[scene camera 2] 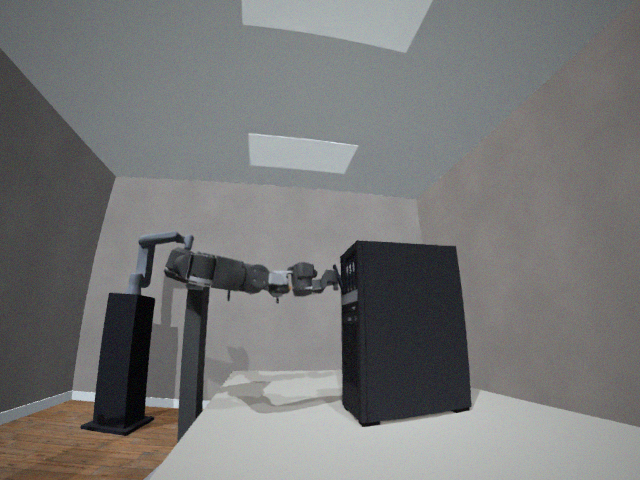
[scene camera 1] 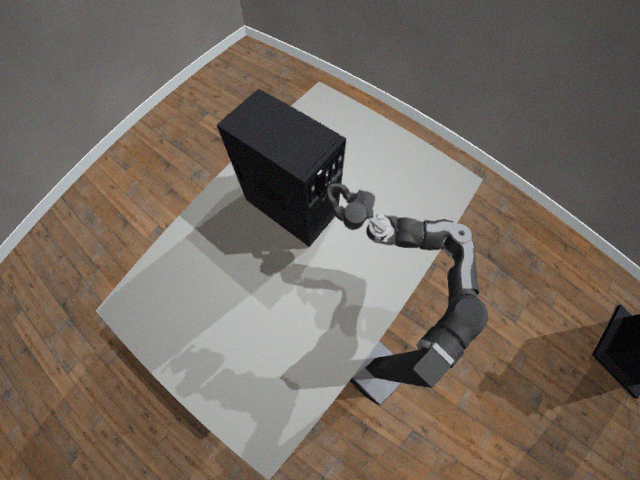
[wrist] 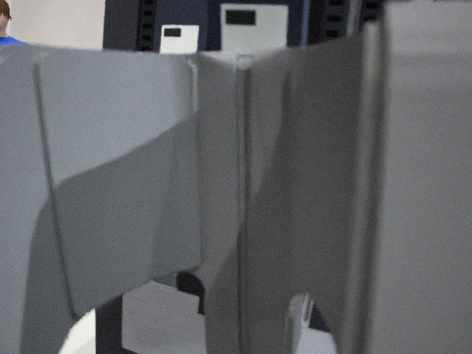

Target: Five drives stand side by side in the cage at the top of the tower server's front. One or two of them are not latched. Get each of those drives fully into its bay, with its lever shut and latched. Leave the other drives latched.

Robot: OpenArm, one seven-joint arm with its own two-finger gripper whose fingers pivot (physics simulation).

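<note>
The black tower server point(scene camera 1: 279, 134) point(scene camera 2: 413, 330) stands upright, with the drives side by side high on its front. In scene camera 2 a dark lever point(scene camera 2: 335, 269) leans out from the cage, its upper end away from the front. My gripper point(scene camera 1: 331, 189) point(scene camera 2: 337, 284) point(wrist: 265, 212) is shut and empty, its tips at the front by that lever; contact is unclear. In the wrist view a larger pale label point(wrist: 271, 30) shows above the fingertips and a smaller white label point(wrist: 179, 46) to its left. The fingers hide the lower drive fronts, and latching cannot be read.
The server stands on a pale table point(scene camera 1: 413, 155) point(scene camera 2: 516, 439). The arm reaches in from the front side. A black pedestal point(scene camera 2: 123, 356) with a grey jointed arm point(scene camera 2: 160, 238) on top stands at the left in scene camera 2. A wall runs behind the table.
</note>
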